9 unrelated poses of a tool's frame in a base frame.
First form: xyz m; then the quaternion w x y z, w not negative.
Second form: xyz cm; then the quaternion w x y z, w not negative. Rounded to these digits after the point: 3 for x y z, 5 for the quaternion.
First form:
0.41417 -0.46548 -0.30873 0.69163 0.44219 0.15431 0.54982
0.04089 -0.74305 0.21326 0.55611 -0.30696 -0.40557 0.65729
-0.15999 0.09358 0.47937 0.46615 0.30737 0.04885 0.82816
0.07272 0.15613 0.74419 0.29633 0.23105 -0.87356 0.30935
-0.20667 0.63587 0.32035 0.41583 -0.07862 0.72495 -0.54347
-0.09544 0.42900 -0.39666 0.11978 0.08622 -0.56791 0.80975
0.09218 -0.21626 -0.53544 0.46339 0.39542 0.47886 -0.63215
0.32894 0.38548 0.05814 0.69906 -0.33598 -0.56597 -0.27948
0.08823 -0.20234 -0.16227 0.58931 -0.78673 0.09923 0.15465
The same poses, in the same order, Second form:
41.417 -46.548 -30.873 0.69163 0.44219 0.15431 0.54982
4.089 -74.305 21.326 0.55611 -0.30696 -0.40557 0.65729
-15.999 9.358 47.937 0.46615 0.30737 0.04885 0.82816
7.272 15.613 74.419 0.29633 0.23105 -0.87356 0.30935
-20.667 63.587 32.035 0.41583 -0.07862 0.72495 -0.54347
-9.544 42.900 -39.666 0.11978 0.08622 -0.56791 0.80975
9.218 -21.626 -53.544 0.46339 0.39542 0.47886 -0.63215
32.894 38.548 5.814 0.69906 -0.33598 -0.56597 -0.27948
8.823 -20.234 -16.227 0.58931 -0.78673 0.09923 0.15465

